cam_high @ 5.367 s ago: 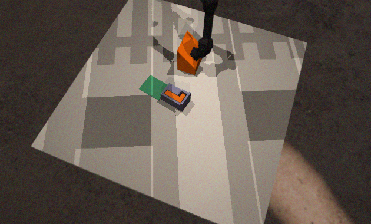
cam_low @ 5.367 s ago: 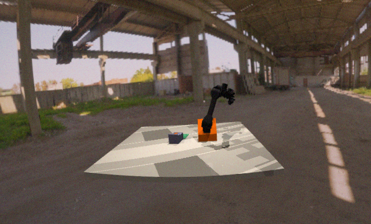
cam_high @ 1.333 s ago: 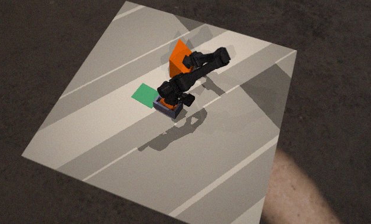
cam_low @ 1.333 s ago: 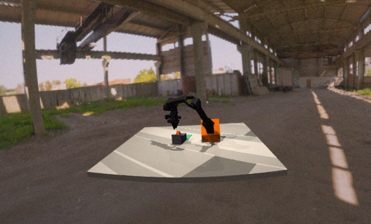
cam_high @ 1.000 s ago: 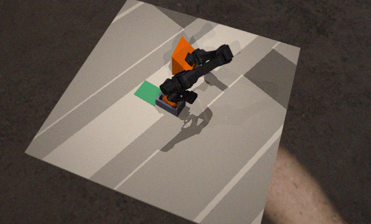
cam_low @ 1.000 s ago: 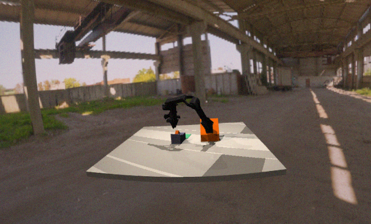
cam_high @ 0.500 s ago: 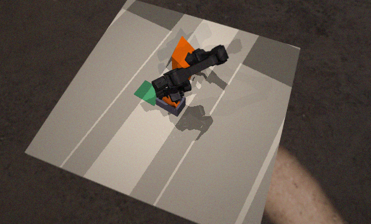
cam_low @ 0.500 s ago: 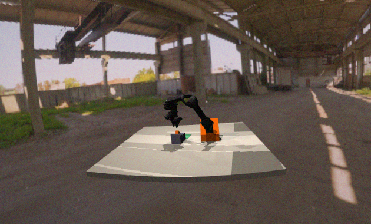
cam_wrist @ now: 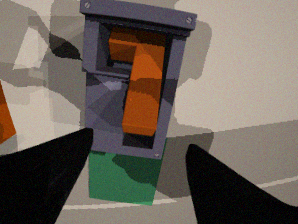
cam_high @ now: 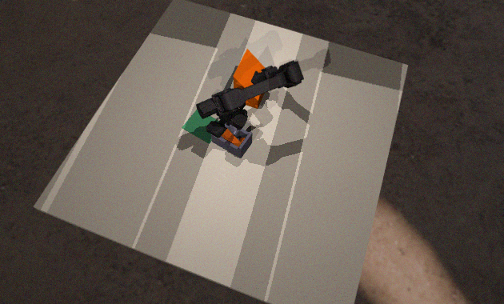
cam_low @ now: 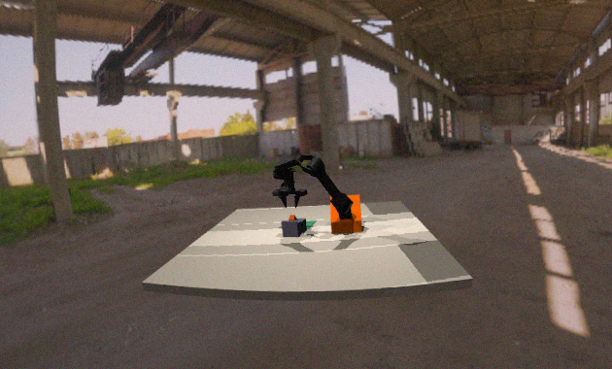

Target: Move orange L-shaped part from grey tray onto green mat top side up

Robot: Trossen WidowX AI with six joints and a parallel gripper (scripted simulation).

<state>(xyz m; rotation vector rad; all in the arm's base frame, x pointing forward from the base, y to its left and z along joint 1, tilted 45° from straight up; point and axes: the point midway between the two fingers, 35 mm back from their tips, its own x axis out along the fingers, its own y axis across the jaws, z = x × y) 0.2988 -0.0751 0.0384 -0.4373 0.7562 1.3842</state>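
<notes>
The orange L-shaped part is 100 mm below my gripper tip, 40 mm to the left of it and 10 mm behind it. The rest, counted from my gripper tip: green mat 160 mm below, 140 mm to the right, 40 mm behind.
</notes>
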